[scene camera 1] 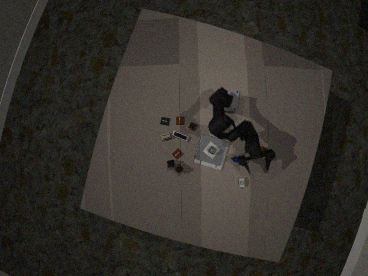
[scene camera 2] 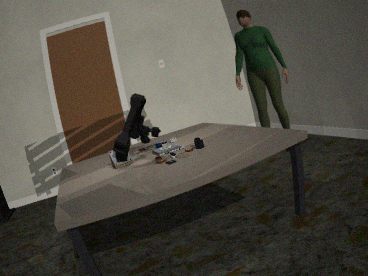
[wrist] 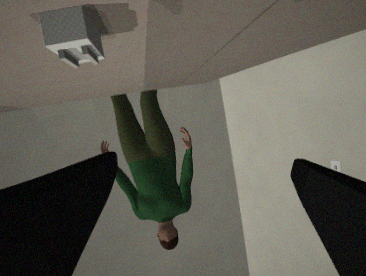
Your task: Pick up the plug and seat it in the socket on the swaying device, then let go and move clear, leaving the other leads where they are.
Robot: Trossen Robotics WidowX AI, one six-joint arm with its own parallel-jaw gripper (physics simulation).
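Observation:
A small pale grey block with prongs (scene camera 1: 242,182) (wrist: 70,30), which looks like the plug, stands on the table, at the upper left in the wrist view. My gripper (scene camera 1: 258,171) (wrist: 205,164) is open and empty, its fingers wide apart. It is above the table, beside the block and apart from it, and points outward toward the wall. The device is a grey square plate (scene camera 1: 220,158) (scene camera 2: 167,150) with a white raised square (scene camera 1: 212,149), likely the socket, at its middle. The socket's opening is too small to make out.
A blue piece (scene camera 1: 235,159) (scene camera 2: 159,145) lies between device and gripper. A red piece (scene camera 1: 263,149) shows partly beside the arm. Left of the device in scene camera 1 are a white-rimmed dark bar (scene camera 1: 181,136), red pieces (scene camera 1: 177,153), dark pieces (scene camera 1: 165,121) and a tan piece (scene camera 1: 166,136).

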